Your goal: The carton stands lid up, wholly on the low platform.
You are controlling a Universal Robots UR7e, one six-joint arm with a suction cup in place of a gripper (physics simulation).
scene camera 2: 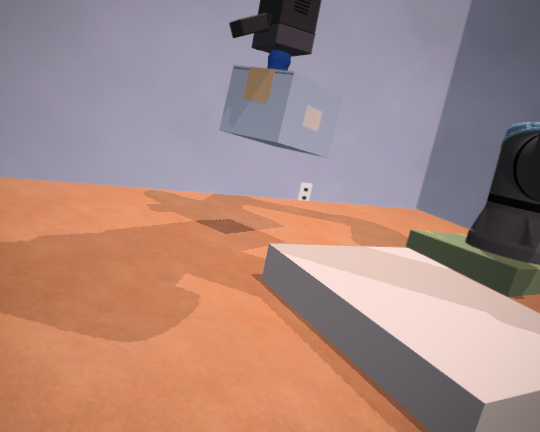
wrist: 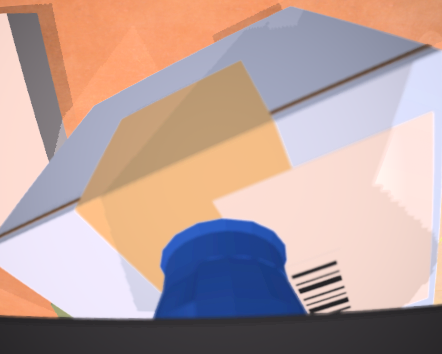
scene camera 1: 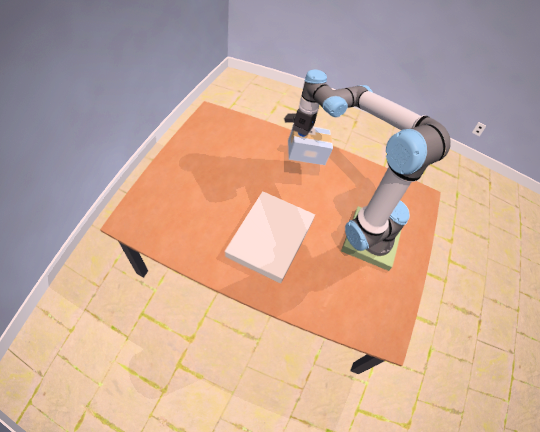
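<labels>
There's a carton in scene camera 2, and a low white platform is there as well, in scene camera 2 (pixel 441 344). The wrist view has the carton and the platform too. Then the carton is in scene camera 1 (pixel 316 147), and so is the platform. On the carton, (wrist: pixel 315 127) and (scene camera 2: pixel 246 66) are the same spot. And on the platform, (wrist: pixel 39 129) is the same spot as (scene camera 1: pixel 285 201).
</labels>
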